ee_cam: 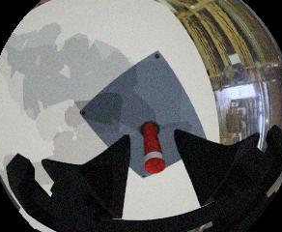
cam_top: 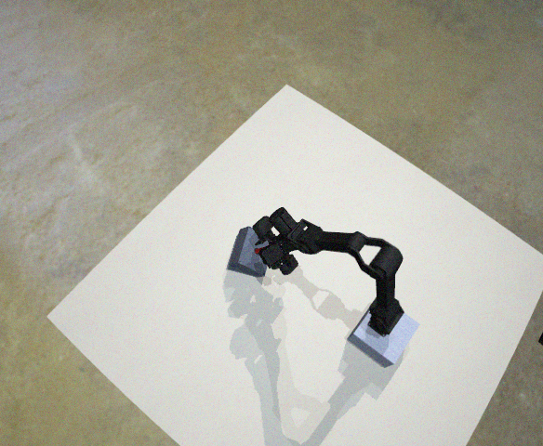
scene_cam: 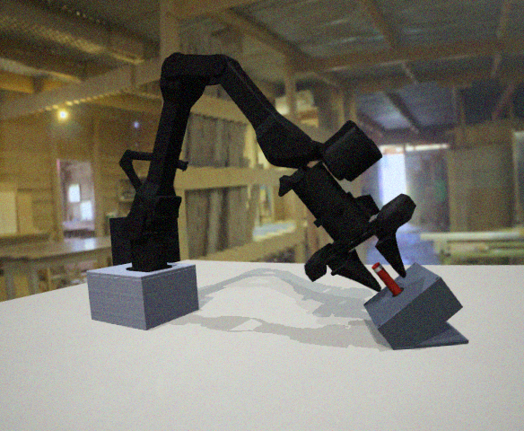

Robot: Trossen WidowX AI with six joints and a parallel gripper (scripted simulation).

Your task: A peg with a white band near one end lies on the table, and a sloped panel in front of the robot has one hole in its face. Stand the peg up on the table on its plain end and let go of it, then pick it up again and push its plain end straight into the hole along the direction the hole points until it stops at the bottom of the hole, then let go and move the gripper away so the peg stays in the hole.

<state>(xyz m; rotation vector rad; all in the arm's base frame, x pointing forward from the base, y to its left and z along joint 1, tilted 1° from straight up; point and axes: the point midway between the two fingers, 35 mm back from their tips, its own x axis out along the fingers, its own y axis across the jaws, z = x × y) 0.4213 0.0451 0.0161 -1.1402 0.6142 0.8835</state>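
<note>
Now: the red peg 1 cm to the right of my gripper tip, 1 cm behind it and 1 cm above it. The rest, counted from my gripper tip: grey sloped panel 4 cm below, 2 cm ahead, 1 cm to the left.
</note>
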